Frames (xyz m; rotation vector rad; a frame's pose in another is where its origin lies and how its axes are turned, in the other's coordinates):
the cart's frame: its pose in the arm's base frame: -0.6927 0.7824 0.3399 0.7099 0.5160 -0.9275
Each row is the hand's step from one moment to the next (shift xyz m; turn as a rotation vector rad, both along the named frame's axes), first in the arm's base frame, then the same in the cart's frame.
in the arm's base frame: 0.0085 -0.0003 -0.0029 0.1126 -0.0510 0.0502
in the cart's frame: 0.0064 0.0062 -0.0009 0.0508 0.0918 0.0824
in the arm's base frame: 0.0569 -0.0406 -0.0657 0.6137 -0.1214 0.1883
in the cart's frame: 0.0950 0.0109 -0.0079 0.2507 0.5363 0.2764
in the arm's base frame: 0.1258 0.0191 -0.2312 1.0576 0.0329 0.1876
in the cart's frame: 0.2096 0.0405 -0.1552 0.3946 0.9781 0.2060
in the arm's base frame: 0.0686 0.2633 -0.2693 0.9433 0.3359 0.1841
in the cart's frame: 0.0753 0.0783 -0.3671 0.1764 1.0022 -0.0322
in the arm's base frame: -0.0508 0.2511 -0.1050 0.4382 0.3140 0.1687
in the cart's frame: -0.0896 0.0245 -0.2608 -0.0587 0.5566 -0.0767
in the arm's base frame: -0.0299 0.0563 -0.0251 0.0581 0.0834 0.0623
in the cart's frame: -0.0285 -0.0108 -0.0614 -0.0571 0.1037 -0.0146
